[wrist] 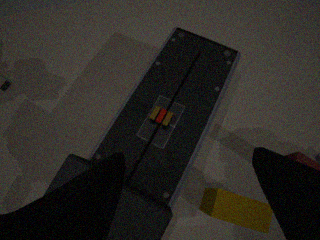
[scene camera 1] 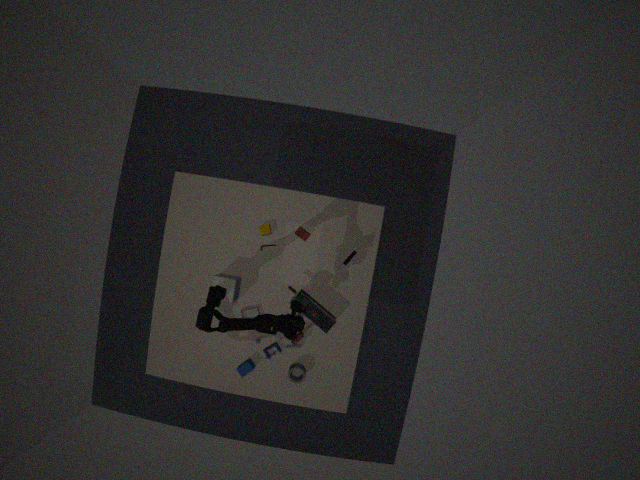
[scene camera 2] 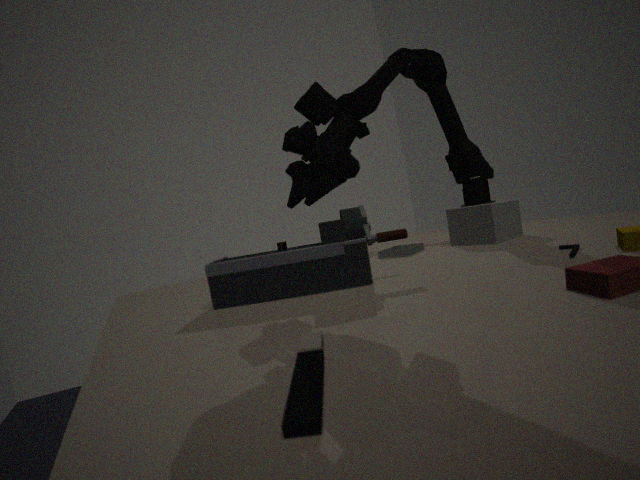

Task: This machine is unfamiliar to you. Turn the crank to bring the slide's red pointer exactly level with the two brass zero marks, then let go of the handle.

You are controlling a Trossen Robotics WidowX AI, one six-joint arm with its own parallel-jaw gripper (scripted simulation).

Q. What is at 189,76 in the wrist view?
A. A slide machine.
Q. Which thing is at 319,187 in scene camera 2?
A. My gripper.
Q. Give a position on a yellow block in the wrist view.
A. At 224,205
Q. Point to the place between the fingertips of my gripper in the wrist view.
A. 188,158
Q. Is my gripper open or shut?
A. Open.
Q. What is my gripper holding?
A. Nothing.
